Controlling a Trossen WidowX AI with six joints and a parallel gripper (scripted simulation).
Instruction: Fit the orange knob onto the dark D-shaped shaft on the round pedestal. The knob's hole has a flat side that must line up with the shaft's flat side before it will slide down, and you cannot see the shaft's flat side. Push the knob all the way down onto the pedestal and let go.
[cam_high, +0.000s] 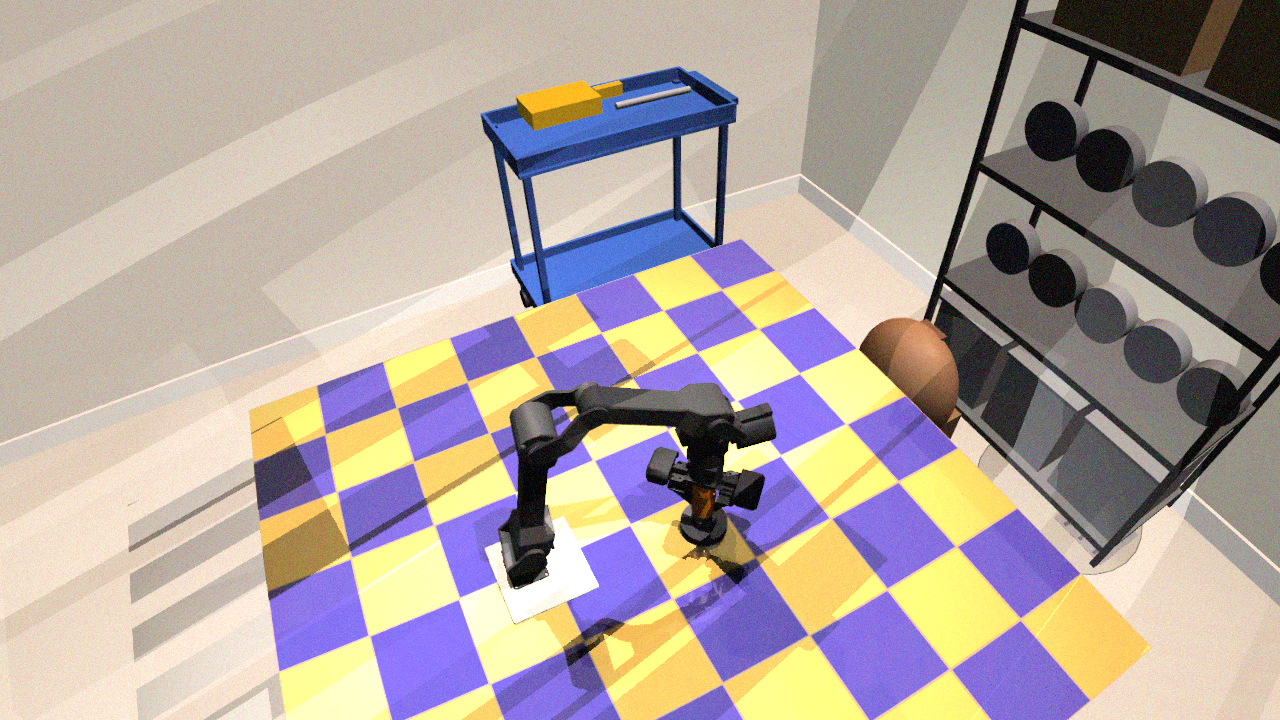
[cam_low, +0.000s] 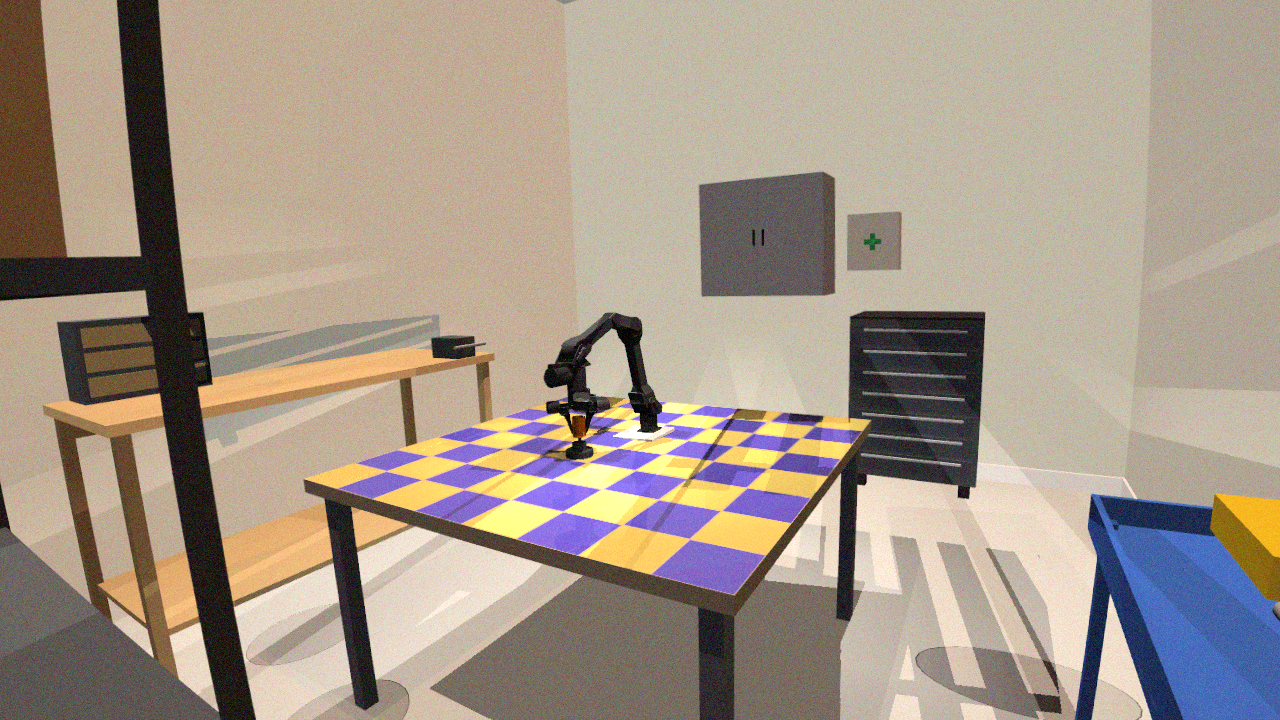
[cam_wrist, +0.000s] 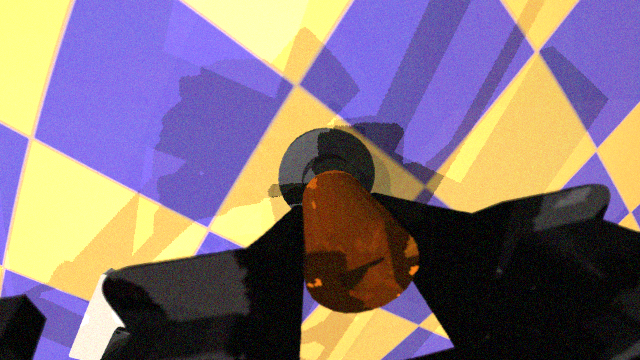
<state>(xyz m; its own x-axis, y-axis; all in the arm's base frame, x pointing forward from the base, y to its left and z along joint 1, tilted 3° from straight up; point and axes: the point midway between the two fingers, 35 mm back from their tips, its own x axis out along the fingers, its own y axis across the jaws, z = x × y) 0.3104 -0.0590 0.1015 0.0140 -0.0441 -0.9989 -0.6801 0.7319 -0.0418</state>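
The orange knob is 2 cm above my gripper tip. The rest, counted from my gripper tip: round pedestal (4 cm below).
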